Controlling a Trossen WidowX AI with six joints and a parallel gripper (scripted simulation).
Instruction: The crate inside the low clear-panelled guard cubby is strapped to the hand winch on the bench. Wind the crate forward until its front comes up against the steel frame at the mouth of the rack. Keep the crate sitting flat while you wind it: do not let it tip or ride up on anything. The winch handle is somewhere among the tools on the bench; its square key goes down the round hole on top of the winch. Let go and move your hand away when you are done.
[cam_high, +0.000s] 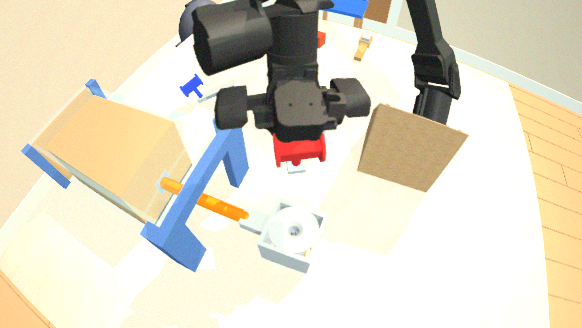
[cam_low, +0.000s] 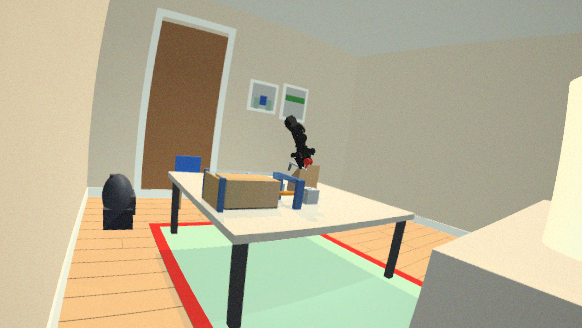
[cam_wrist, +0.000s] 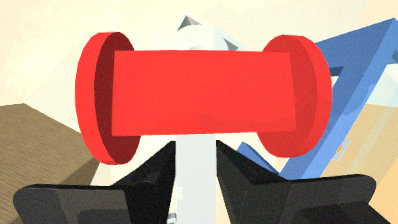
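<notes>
The red spool-shaped grip is 4 cm above my gripper tip, 3 cm to the left of it and 1 cm behind it. Also, from my gripper tip: grey winch (16 cm below, 6 cm to the left, 4 cm behind); winch handle (2 cm above, 1 cm to the right); blue steel frame (13 cm ahead, 9 cm below, 6 cm to the left).
</notes>
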